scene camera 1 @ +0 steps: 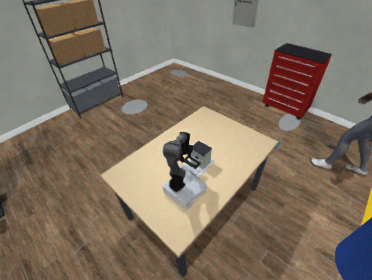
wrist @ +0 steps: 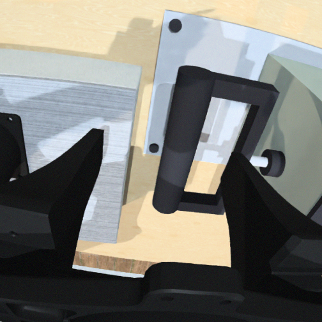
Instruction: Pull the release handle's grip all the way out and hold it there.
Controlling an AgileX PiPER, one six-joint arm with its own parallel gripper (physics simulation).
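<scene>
The release handle (scene camera 1: 193, 162) (wrist: 185, 140) is a black rectangular frame with a thick round grip bar on its left side in the wrist view. A short white rod with a black knob (wrist: 273, 163) shows between the frame and the grey-green box (scene camera 1: 201, 155) (wrist: 295, 112). The box stands on a pale plate (wrist: 225, 47) with black bolts. My gripper (wrist: 165, 155) is open. In the wrist view the grip bar lies between the two fingers, with a gap on each side, and the right fingertip overlaps the frame's right edge. Whether it touches the frame I cannot tell.
The arm's metal base block (scene camera 1: 185, 193) (wrist: 107, 175) stands close beside the handle on the wooden table (scene camera 1: 135, 167). A shelf rack (scene camera 1: 87, 79), a red tool cabinet (scene camera 1: 292, 82) and a partly visible person (scene camera 1: 350, 142) are beyond the table.
</scene>
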